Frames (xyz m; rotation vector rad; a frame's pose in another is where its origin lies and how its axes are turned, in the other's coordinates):
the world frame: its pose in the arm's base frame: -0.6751 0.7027 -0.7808 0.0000 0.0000 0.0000
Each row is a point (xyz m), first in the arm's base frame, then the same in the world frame.
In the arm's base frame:
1: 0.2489 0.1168 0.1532
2: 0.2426 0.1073 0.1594
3: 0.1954 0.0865 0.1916
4: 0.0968 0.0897 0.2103
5: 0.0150 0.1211 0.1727
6: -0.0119 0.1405 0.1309
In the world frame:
1: 0.9240 -0.5859 0.9340
2: 0.9177 -0.5954 0.9402
3: 0.8705 -0.6162 0.9724
4: 0.7719 -0.6130 0.9911
5: 0.6901 -0.5816 0.9535
6: 0.6632 -0.5622 0.9117

